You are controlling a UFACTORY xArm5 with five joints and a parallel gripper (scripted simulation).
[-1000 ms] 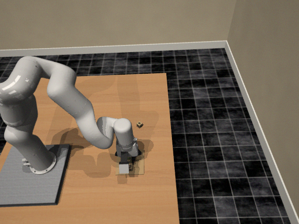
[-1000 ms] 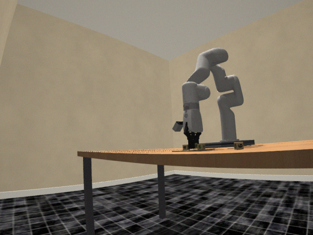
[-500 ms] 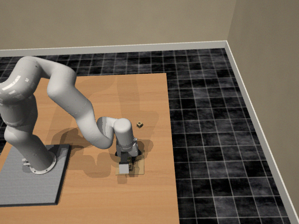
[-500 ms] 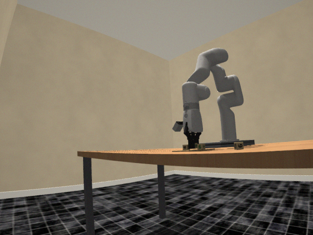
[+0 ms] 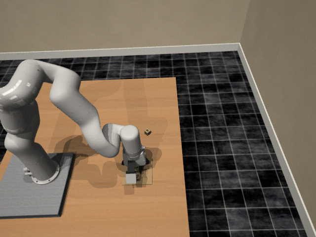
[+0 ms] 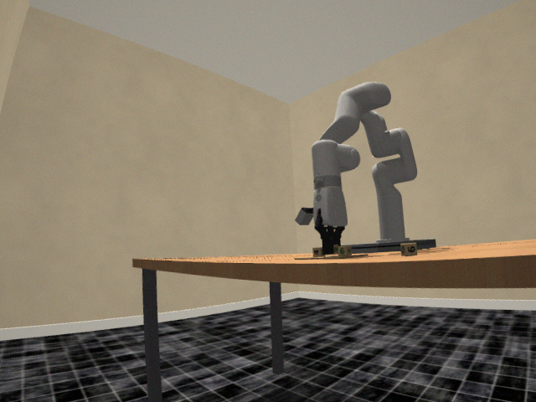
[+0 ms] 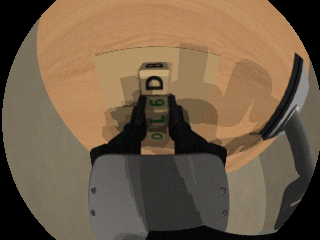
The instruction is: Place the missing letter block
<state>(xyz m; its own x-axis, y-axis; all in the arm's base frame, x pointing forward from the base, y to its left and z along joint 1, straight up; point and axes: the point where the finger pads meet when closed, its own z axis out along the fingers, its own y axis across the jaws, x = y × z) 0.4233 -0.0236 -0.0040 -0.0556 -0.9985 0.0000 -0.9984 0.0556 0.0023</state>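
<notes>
Right now my hand is 30 mm above the tan mat.
</notes>
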